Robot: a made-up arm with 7 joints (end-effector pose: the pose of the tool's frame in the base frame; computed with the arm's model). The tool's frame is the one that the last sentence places. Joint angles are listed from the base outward.
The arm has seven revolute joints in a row. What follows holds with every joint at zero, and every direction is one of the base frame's.
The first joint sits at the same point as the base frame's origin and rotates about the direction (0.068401, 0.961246, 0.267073).
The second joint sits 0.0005 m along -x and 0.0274 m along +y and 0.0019 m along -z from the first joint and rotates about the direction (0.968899, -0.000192, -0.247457).
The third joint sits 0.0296 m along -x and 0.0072 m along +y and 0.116 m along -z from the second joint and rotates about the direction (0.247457, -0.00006, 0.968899).
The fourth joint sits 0.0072 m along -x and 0.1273 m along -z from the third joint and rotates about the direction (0.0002, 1, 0.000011).
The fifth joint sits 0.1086 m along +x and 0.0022 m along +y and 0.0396 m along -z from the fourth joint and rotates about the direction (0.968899, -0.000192, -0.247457).
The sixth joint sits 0.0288 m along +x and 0.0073 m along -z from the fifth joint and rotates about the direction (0.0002, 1, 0.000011).
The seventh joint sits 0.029 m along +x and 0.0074 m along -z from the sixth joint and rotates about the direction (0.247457, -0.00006, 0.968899).
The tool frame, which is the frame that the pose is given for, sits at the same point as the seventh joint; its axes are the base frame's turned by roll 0, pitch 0.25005 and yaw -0.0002 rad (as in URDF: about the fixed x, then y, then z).
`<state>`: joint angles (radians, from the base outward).
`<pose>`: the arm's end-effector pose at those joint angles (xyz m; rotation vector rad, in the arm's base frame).
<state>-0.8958 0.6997 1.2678 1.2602 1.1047 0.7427 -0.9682</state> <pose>0.2320 0.3060 -0.2100 -0.4368 1.1969 0.0876</pose>
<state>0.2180 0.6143 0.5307 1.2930 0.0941 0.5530 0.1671</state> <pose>-0.1264 0.2940 -0.2995 0.3866 2.0596 1.0460</pose>
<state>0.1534 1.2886 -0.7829 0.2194 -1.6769 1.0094 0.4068</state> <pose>0.0094 0.2704 -0.2353 0.0407 2.2362 0.3172</pose>
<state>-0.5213 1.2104 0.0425 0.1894 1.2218 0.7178 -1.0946</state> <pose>0.2393 0.2842 -0.0240 1.5484 1.2632 0.4451</pose>
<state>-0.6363 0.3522 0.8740 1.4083 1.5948 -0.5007 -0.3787</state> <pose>0.2006 0.1707 -0.3422 0.8155 0.8401 -0.7130</pose>
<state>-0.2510 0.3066 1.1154 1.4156 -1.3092 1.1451 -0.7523</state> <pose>0.0433 0.1659 -0.3806 -2.4010 -0.0447 0.2774</pose>
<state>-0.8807 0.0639 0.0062 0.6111 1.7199 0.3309 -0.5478</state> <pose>0.3396 -0.0002 -0.1986 1.7188 0.5581 -0.2378</pose>
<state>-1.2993 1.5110 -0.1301 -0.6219 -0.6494 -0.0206 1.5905</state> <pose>0.1578 0.1182 0.1517 -0.2354 -1.6266 0.7260</pose>
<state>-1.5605 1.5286 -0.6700 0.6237 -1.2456 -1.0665 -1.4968</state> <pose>0.2296 0.2782 0.1677 1.4045 -0.9912 -0.9863</pose>
